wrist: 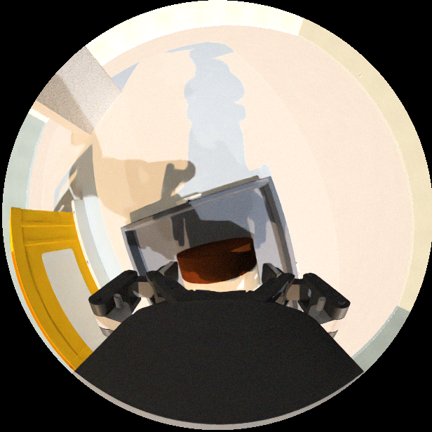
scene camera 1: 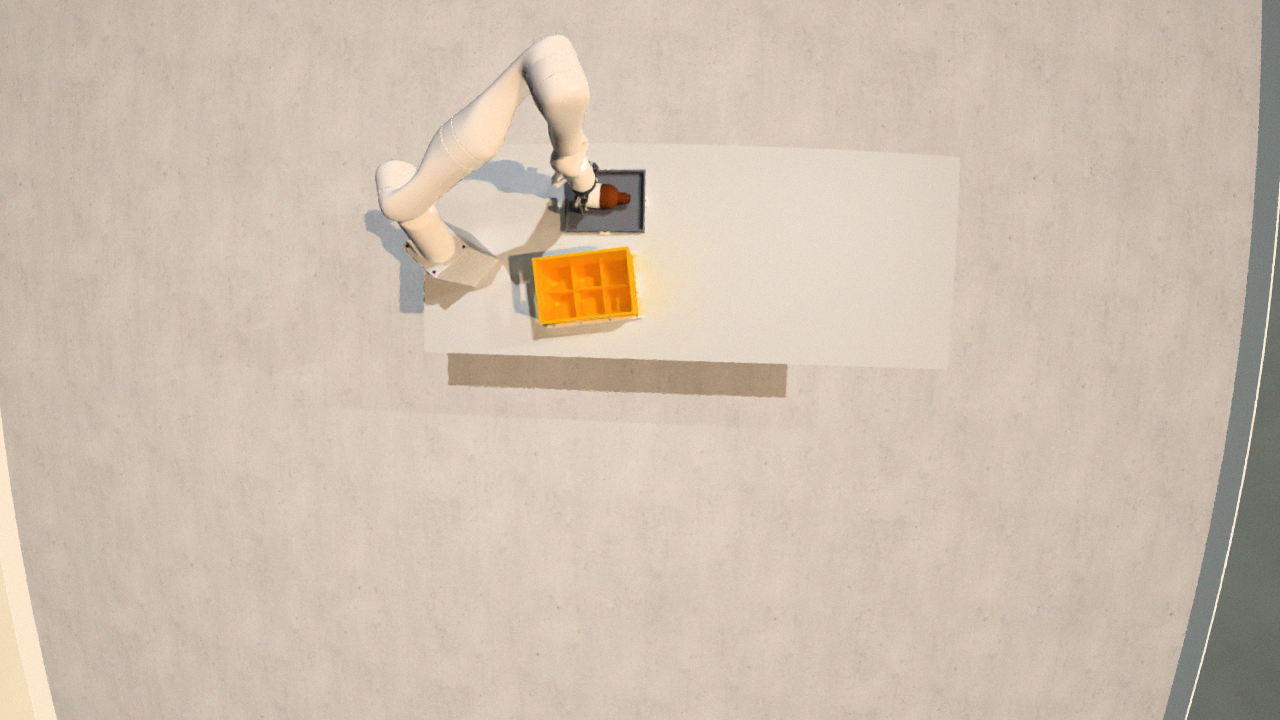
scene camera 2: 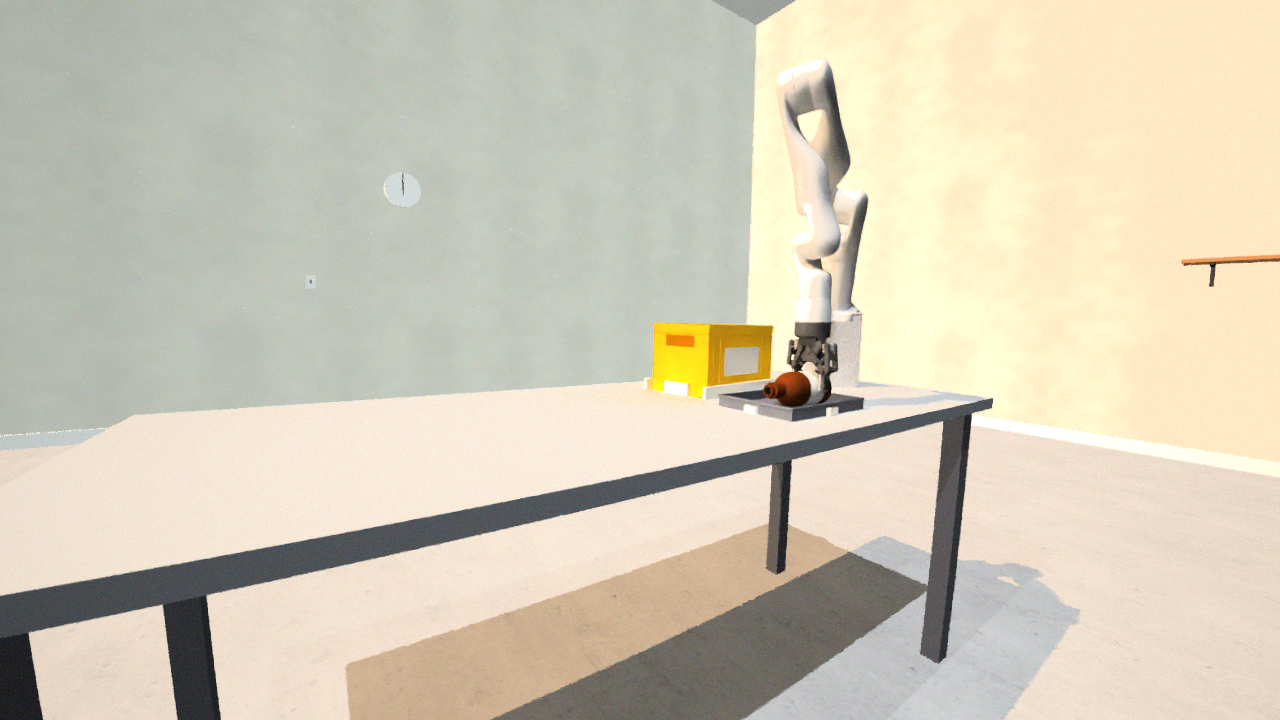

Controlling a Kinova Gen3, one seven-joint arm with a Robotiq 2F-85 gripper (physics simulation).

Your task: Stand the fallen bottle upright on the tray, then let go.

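Seen in the pictures: gripper, fingertip midpoint: (scene camera 1: 589,195) (scene camera 2: 809,388); arm's base, link origin: (scene camera 1: 437,247) (scene camera 2: 832,306).
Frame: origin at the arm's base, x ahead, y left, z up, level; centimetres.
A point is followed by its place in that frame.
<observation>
The brown bottle with a white label (scene camera 1: 613,196) @(x 46.1, y 18.9, z -16.7 cm) (scene camera 2: 792,389) @(x 46.7, y 22.1, z -19.1 cm) (wrist: 217,260) lies on its side on the dark grey tray (scene camera 1: 631,220) @(x 51.3, y 13.4, z -23.2 cm) (scene camera 2: 792,413) @(x 55.2, y 28.7, z -22.1 cm) (wrist: 250,210). In scene camera 1 its neck points right, away from the robot base; its base end is partly hidden under the gripper. My gripper (scene camera 1: 587,190) @(x 38.2, y 20.1, z -19.8 cm) (scene camera 2: 810,369) @(x 38.2, y 20.1, z -19.8 cm) (wrist: 219,272) is open and points down. Its fingers stand on either side of the bottle's labelled body, low over the tray. The wrist view shows the bottle between the spread fingers; I cannot tell whether either touches it.
A yellow crate with several compartments (scene camera 1: 538,291) @(x 26.8, y -11.0, z -6.4 cm) (scene camera 2: 680,362) @(x 53.1, y -6.7, z -15.8 cm) (wrist: 30,260) stands beside the tray on the white table (scene camera 1: 805,259) @(x 107.0, y 3.0, z -23.8 cm) (scene camera 2: 402,465) @(x 119.1, y 21.2, z -23.8 cm) (wrist: 320,175). The robot base pedestal (scene camera 1: 469,265) @(x 4.7, y -3.6, z -9.6 cm) (scene camera 2: 846,349) @(x 1.5, y 6.1, z -12.7 cm) (wrist: 82,90) stands behind the tray and crate. The tray has raised rims.
</observation>
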